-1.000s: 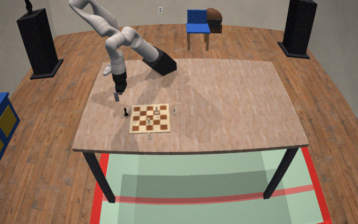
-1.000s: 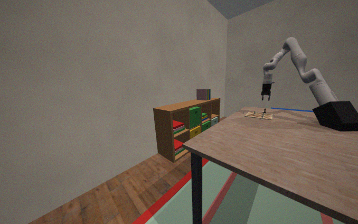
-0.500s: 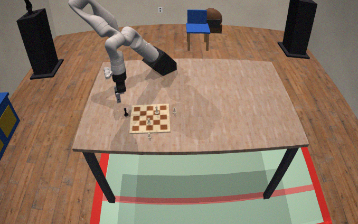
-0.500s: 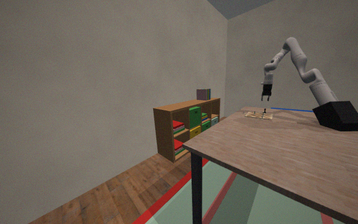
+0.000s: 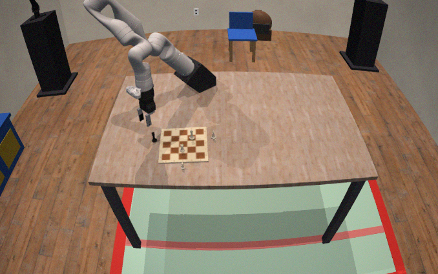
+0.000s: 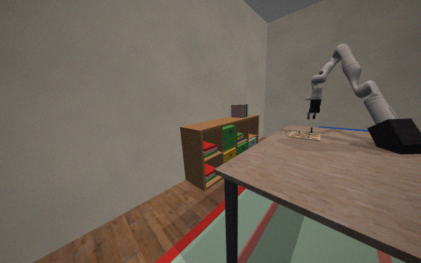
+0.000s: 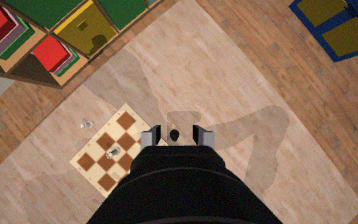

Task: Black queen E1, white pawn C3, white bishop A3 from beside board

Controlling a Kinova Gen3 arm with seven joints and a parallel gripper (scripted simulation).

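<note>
Right now my hand is 12 cm above the black queen, 2 cm to the right of it and 2 cm past it. The rest, counted from my hand: white pawn (17 cm to the left, 15 cm ahead, 13 cm below); then chessboard (16 cm to the left, 14 cm below, 1 cm ahead).
</note>
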